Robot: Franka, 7 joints.
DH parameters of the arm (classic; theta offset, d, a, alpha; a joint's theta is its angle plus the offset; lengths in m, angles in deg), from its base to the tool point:
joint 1: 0 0.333 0 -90
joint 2: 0 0 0 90
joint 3: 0 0.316 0.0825 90
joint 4: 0 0 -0.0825 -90
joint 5: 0 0.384 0 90
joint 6: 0 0 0.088 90
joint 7: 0 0.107 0 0
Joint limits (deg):
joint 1: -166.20..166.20
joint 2: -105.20..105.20
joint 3: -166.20..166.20
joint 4: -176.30..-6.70
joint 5: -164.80..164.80
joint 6: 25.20..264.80
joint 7: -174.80..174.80
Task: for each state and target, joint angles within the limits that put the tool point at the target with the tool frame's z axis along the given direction. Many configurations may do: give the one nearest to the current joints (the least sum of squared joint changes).
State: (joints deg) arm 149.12 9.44 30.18 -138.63 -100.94 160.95 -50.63
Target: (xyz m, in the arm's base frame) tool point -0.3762 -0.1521 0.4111 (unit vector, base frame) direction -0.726 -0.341 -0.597
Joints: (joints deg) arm 155.00 -20.20 29.53 -153.25 -68.98 205.36 -50.63
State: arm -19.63 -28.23 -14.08 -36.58 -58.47 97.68 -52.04
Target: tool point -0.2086 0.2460 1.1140 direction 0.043 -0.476 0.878
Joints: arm -32.77 -46.93 14.78 -42.09 -64.62 140.10 -52.04
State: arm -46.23 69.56 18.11 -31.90 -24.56 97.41 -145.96
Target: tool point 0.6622 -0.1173 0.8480 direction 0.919 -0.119 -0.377
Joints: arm -19.16 37.88 30.50 -22.38 -23.11 125.95 -145.96
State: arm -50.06 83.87 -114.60 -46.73 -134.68 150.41 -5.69
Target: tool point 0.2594 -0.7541 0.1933 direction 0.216 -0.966 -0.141
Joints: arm -54.68 98.54 -101.34 -17.18 -136.93 186.64 -5.69
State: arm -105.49 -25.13 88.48 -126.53 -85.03 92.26 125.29
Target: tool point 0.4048 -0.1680 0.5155 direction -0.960 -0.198 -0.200
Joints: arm -113.37 -28.44 88.93 -107.93 -31.85 51.71 125.29
